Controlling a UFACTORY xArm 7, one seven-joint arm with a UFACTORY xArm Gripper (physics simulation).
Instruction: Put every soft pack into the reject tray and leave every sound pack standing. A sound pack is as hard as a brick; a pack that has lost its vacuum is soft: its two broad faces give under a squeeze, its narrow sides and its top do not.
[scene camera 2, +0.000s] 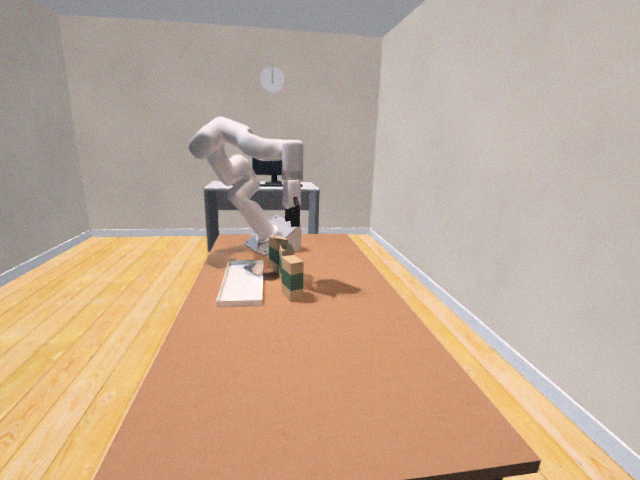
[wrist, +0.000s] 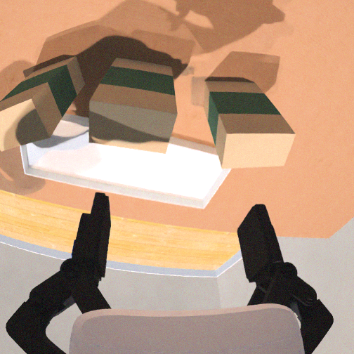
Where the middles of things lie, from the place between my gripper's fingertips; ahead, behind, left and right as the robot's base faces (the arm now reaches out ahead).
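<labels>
Relative to the white reject tray (scene camera 2: 242, 285), my gripper is in sight 23 cm above, 2 cm past and 19 cm to the left of it.
</labels>
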